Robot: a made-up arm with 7 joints.
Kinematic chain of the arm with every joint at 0, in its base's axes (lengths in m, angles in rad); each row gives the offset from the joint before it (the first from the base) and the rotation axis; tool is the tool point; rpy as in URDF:
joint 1: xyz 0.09 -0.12 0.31 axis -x
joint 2: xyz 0 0.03 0 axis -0.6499 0.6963 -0.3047
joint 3: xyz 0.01 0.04 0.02 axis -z
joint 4: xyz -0.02 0.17 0 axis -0.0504 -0.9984 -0.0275
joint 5: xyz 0 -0.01 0.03 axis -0.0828 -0.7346 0.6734
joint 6: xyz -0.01 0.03 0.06 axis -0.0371 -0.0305 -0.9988
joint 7: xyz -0.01 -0.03 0 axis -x
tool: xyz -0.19 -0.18 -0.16 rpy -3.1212 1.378 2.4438
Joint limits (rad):
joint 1: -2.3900..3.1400
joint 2: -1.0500..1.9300
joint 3: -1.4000..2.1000
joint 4: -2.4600..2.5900
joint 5: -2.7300..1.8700
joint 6: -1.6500..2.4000
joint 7: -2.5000..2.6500
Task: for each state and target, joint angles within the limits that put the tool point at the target. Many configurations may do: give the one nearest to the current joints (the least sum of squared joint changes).
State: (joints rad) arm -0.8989 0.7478 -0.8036 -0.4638 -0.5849 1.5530 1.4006
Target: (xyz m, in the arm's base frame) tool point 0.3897 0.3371 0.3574
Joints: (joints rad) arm -0.7519 0.8660 -0.2620 -0.5133 -1.0780 1.6198 1.8064
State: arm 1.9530 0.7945 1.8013 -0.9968 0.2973 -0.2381 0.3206
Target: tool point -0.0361 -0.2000 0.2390
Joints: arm 2.0708 0.7793 2.0552 -1.2889 0.6201 -0.5453 0.4121
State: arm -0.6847 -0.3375 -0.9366 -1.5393 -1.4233 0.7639 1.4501
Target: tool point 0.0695 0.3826 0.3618
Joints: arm -0.4304 -0.1914 -0.9345 -1.7056 -1.5457 0.8812 1.5449
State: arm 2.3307 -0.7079 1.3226 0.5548 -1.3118 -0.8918 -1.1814
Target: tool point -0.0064 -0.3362 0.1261
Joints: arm 2.3757 -0.8483 0.8995 0.2810 -0.9067 -1.1656 -0.5948
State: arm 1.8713 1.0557 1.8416 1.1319 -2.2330 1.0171 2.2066
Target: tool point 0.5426 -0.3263 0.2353
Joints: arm 2.0139 1.2680 1.8471 1.3758 -1.6720 0.9643 1.8911
